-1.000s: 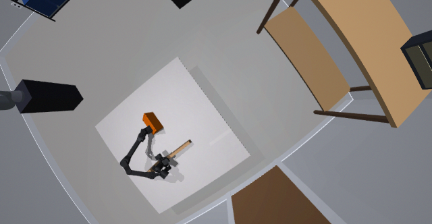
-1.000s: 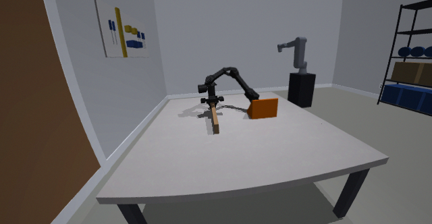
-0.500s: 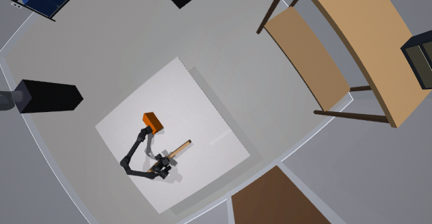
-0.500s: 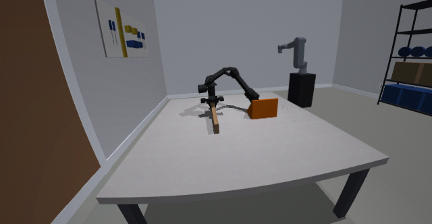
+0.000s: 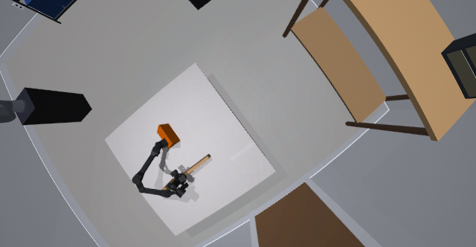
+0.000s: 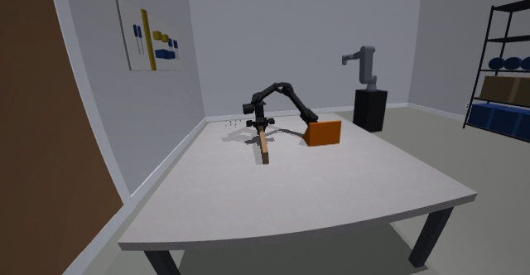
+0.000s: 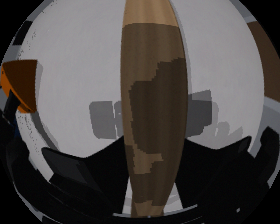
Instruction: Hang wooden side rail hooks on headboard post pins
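Now: the headboard post 14 cm to the right of my gripper tip, 4 cm above it and 1 cm behind it.
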